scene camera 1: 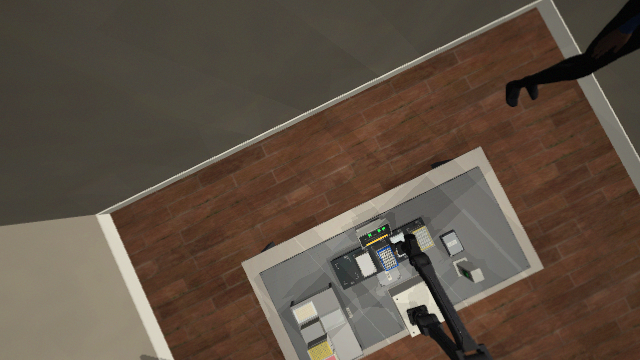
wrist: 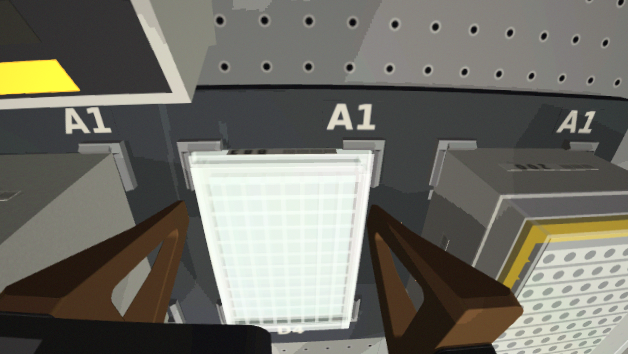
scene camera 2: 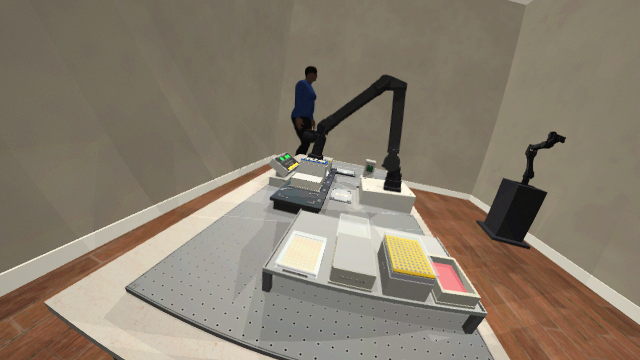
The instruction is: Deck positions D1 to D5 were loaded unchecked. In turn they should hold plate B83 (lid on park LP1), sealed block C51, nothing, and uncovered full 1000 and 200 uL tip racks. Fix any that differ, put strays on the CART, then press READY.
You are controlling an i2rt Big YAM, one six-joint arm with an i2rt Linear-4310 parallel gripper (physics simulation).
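My gripper is open and empty, pointing down over D4, one brown finger on each side of a clear-covered pale plate. The plate's barcode label is largely hidden. D5 holds a 200 tip rack with a yellow rim under a clear cover. A blue-rimmed tip rack stands on D3; its grey side shows left in the wrist view. A whitish block sits on D2. D1 on the dark deck holds nothing.
A raised shelf bears a peach-welled plate, a grey block, a yellow tip rack and a pink trough. A display stands behind the deck. A small green-screened device stands right of the arm base.
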